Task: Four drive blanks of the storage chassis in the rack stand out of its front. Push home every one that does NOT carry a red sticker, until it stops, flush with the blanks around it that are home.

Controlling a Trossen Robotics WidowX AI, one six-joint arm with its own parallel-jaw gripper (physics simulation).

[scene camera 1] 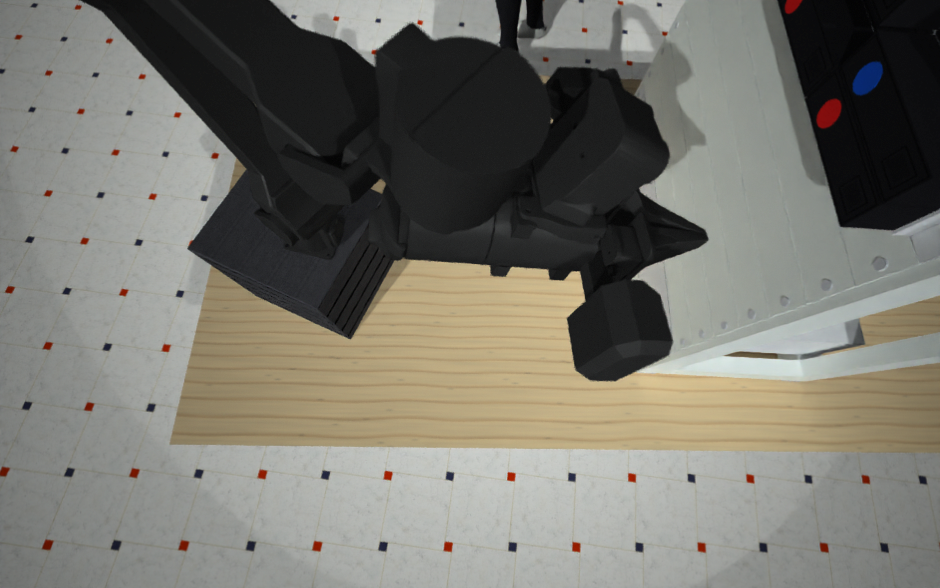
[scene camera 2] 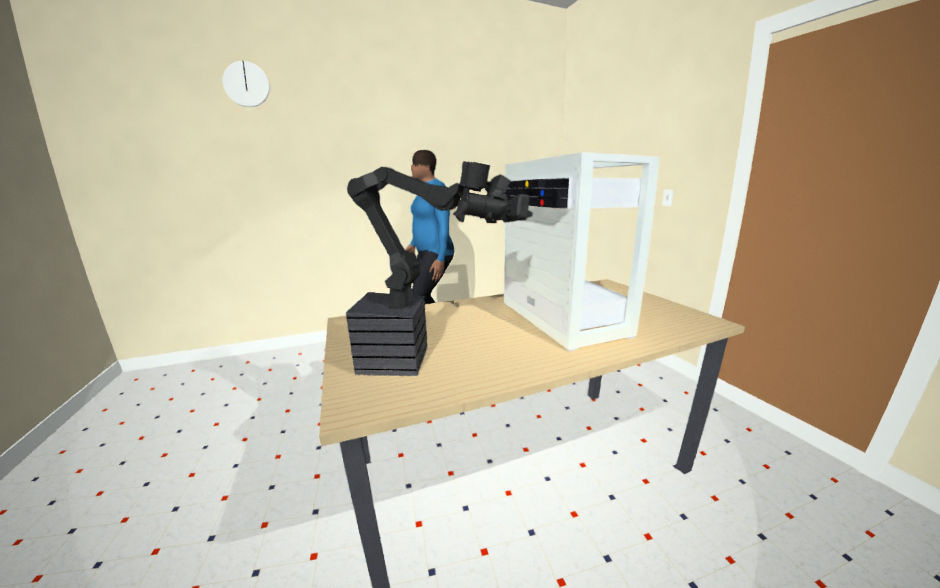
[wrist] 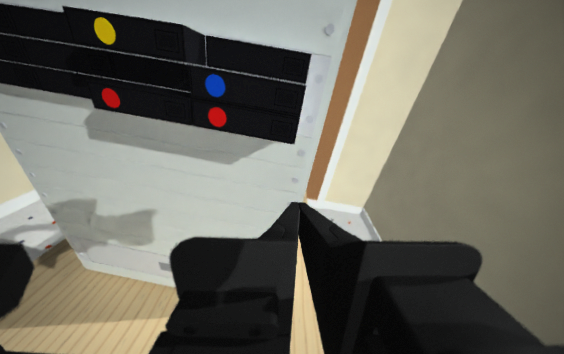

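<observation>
Scene camera 1: a white rack point(scene camera 1: 766, 155) and my gripper point(scene camera 1: 702, 239). Scene camera 2: my gripper point(scene camera 2: 531, 214), with the white rack point(scene camera 2: 545, 255) also visible. Wrist view: my gripper point(wrist: 297, 208).
</observation>
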